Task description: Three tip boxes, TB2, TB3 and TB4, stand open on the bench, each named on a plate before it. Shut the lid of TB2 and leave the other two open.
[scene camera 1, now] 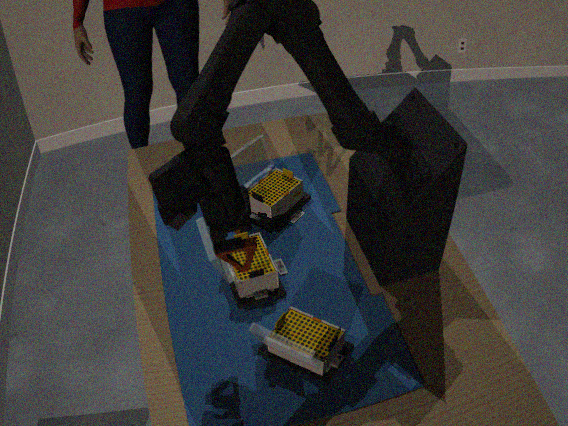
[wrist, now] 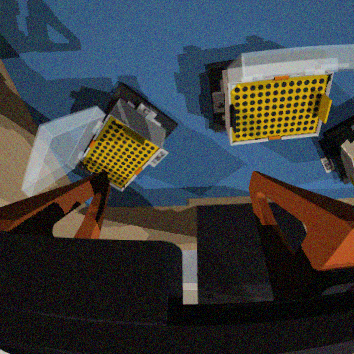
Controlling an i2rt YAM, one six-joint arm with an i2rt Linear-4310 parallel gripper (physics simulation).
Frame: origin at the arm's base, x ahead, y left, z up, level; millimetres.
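Seen in the pictures: gripper, fingertip midpoint: (scene camera 1: 242, 251) (wrist: 178, 178); arm's base, link origin: (scene camera 1: 401, 152).
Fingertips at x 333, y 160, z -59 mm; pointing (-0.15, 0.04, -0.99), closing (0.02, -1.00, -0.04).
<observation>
Pixels of each thing's top centre, then the offset from my fingertips to it. "spot": a spot on its surface instead. Level surfaces: height alone.
- TB2, top centre: (wrist: 113, 164) (scene camera 1: 306, 329) dx -95, dy +99, dz -122 mm
- blue mat, surface height: dz -196 mm
- wooden bench, surface height: dz -199 mm
- TB4's name plate, surface spot: (scene camera 1: 281, 266) spot: dx -76, dy -129, dz -194 mm
TB2 (scene camera 1: 309, 332) (wrist: 120, 152) is the nearest box in the scene view and the left one in the wrist view. Its clear lid (scene camera 1: 287, 344) (wrist: 62, 150) stands open, leaning outward. TB4 (scene camera 1: 260, 285) (wrist: 280, 107) is the middle box, its lid (scene camera 1: 207, 240) (wrist: 295, 59) open. TB3 (scene camera 1: 276, 192) (wrist: 349, 150) is the far box, cut off at the wrist view's right edge; its lid (scene camera 1: 259, 175) is open. My gripper (scene camera 1: 237, 259) (wrist: 178, 178) is open and empty, overlapping TB4 in the scene view. In the wrist view its left fingertip overlaps TB2's lower corner. The plate lettering is too blurred to read.
The boxes stand on a blue mat (scene camera 1: 190, 320) (wrist: 135, 30) on a wooden bench (scene camera 1: 155, 380). The black arm base (scene camera 1: 407, 215) (wrist: 227, 250) stands at the bench's right side in the scene view. A person (scene camera 1: 150, 55) stands behind the bench. TB4's name plate (scene camera 1: 281, 266) faces the base side.
</observation>
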